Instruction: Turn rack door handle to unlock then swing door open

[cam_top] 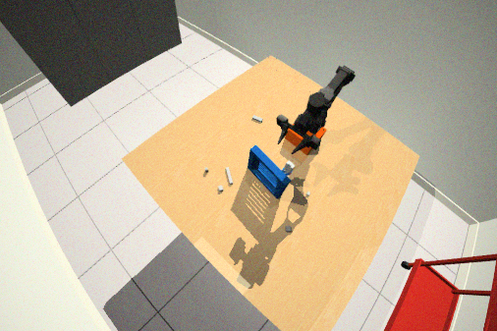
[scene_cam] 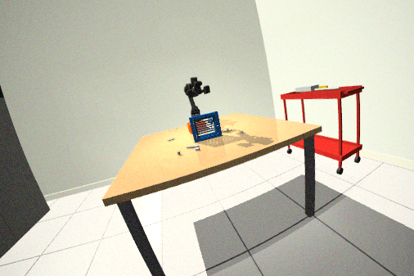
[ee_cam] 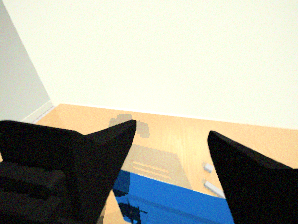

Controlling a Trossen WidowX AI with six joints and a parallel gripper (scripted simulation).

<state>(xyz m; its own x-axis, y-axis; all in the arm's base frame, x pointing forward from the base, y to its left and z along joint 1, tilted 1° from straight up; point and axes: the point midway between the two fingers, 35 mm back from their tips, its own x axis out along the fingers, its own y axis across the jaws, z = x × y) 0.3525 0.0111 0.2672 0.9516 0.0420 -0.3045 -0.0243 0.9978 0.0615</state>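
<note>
Right now the handle is 23 cm below my gripper tip, 7 cm behind it and 3 cm to the left of it. From my gripper tip the other things lie so: grey bar (34 cm below, 18 cm to the right, 11 cm ahead).
</note>
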